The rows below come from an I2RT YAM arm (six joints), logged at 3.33 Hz.
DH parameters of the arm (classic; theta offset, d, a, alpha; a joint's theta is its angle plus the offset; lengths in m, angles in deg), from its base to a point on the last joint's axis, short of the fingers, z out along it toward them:
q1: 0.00 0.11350 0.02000 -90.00
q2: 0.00 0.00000 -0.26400 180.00
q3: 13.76 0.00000 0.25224 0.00
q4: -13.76 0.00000 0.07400 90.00
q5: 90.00 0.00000 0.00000 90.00
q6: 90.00 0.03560 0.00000 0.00
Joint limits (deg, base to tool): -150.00..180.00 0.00..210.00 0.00..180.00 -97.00..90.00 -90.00..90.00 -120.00..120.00
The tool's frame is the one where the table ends.
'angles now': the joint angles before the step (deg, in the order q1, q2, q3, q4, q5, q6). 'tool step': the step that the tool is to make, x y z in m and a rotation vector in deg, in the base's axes. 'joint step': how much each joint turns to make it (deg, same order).
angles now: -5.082 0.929 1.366 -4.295 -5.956 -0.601
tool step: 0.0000 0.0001 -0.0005 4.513 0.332 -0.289
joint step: 0.066 0.022 -0.002 -0.238 0.043 4.504
